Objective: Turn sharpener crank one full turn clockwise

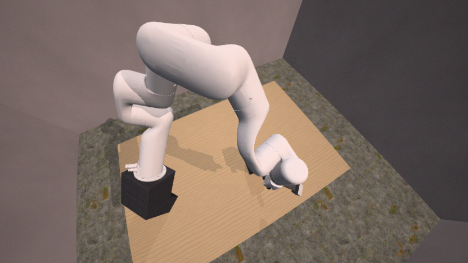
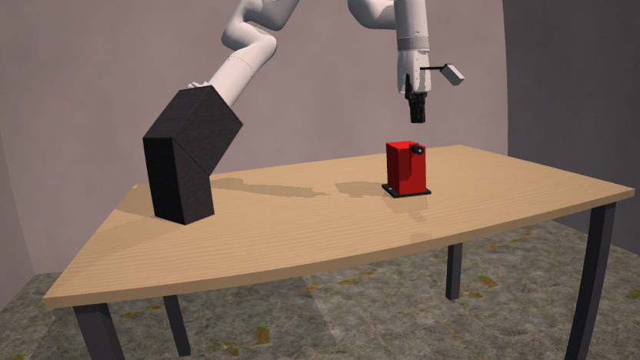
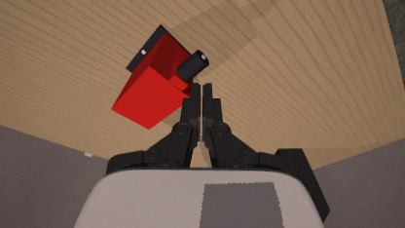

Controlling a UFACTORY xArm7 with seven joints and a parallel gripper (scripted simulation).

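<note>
My gripper is now 90 mm above the black crank knob and 20 mm to the right of it.
</note>
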